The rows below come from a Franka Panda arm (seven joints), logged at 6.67 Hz.
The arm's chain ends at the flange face. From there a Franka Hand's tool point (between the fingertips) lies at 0.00 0.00 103.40 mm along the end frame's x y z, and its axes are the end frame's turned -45 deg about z.
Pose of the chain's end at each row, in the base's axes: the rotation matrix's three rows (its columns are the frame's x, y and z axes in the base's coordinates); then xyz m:
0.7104 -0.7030 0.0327; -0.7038 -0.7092 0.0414; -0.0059 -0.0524 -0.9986; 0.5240 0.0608 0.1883
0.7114 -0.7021 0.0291; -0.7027 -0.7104 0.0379; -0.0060 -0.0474 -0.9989; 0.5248 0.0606 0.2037
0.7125 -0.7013 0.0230; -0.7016 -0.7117 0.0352; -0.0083 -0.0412 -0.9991; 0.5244 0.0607 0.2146
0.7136 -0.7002 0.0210; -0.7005 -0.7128 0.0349; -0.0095 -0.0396 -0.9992; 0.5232 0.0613 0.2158
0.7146 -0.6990 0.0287; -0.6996 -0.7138 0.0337; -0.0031 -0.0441 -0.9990; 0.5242 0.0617 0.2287
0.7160 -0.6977 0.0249; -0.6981 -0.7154 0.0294; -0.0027 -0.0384 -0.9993; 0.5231 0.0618 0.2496
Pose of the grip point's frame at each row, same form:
0.9994 0.0052 0.0327; 0.0038 -0.9991 0.0414; 0.0329 -0.0412 -0.9986; 0.5274 0.0651 0.0850
0.9995 0.0066 0.0291; 0.0054 -0.9992 0.0379; 0.0293 -0.0378 -0.9989; 0.5278 0.0645 0.1004
0.9997 0.0079 0.0230; 0.0071 -0.9994 0.0352; 0.0233 -0.0350 -0.9991; 0.5268 0.0643 0.1113
0.9997 0.0095 0.0210; 0.0087 -0.9994 0.0349; 0.0213 -0.0347 -0.9992; 0.5254 0.0649 0.1125
0.9996 0.0110 0.0287; 0.0100 -0.9994 0.0337; 0.0290 -0.0334 -0.9990; 0.5272 0.0652 0.1254
0.9996 0.0129 0.0249; 0.0122 -0.9995 0.0294; 0.0252 -0.0291 -0.9993; 0.5257 0.0648 0.1463

